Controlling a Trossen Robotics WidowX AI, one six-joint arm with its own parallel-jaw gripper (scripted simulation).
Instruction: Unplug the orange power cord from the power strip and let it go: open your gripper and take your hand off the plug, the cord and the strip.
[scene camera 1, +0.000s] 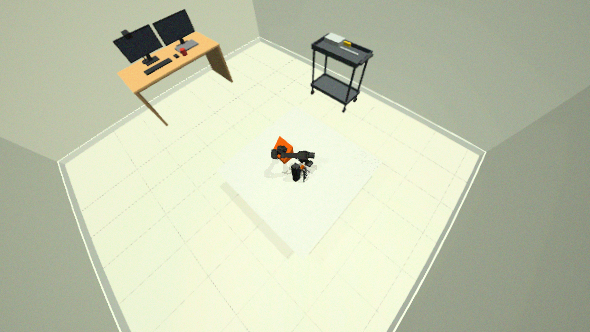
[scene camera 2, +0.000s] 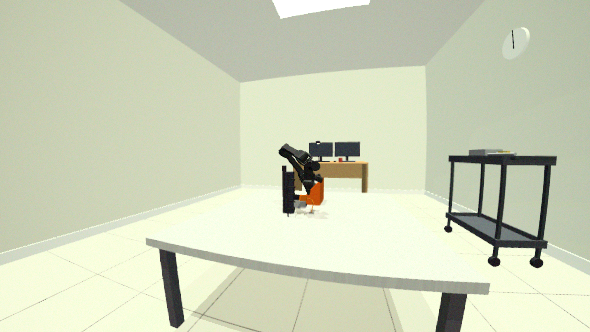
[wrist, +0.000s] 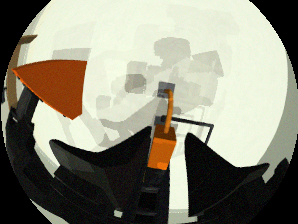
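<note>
The gripper (wrist: 168, 133) shares the wrist view with an orange plug (wrist: 163, 144).
</note>
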